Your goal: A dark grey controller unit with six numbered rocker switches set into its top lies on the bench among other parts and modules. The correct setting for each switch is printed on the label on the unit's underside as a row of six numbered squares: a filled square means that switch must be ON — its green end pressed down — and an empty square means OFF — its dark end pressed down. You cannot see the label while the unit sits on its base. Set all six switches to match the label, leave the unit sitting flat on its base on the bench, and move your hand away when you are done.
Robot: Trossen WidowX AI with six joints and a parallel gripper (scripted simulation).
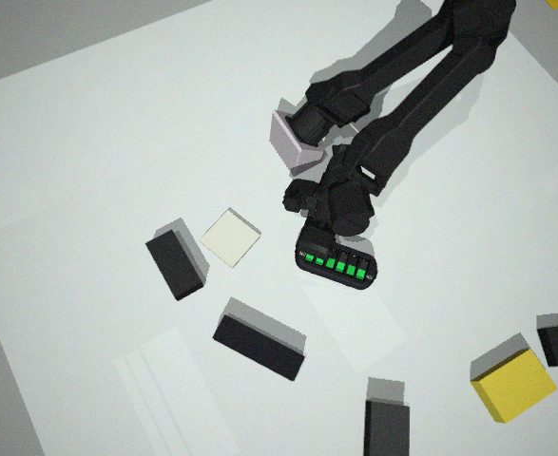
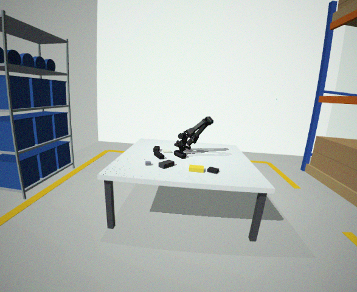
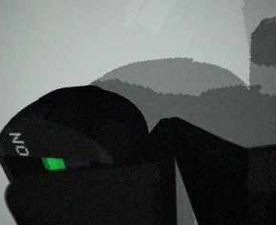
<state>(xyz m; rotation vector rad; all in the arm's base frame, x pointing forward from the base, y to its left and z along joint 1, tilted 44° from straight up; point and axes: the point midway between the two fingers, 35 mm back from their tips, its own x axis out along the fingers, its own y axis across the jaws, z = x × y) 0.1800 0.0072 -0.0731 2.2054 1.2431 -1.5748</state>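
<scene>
Now: the long dark block 190 mm to the right of my gripper tip, 150 mm ahead of it and 10 mm above it. Round my gripper tip: yellow block 390 mm ahead, 200 mm to the left, 10 mm above; cream tile 150 mm to the right, 70 mm behind.
</scene>
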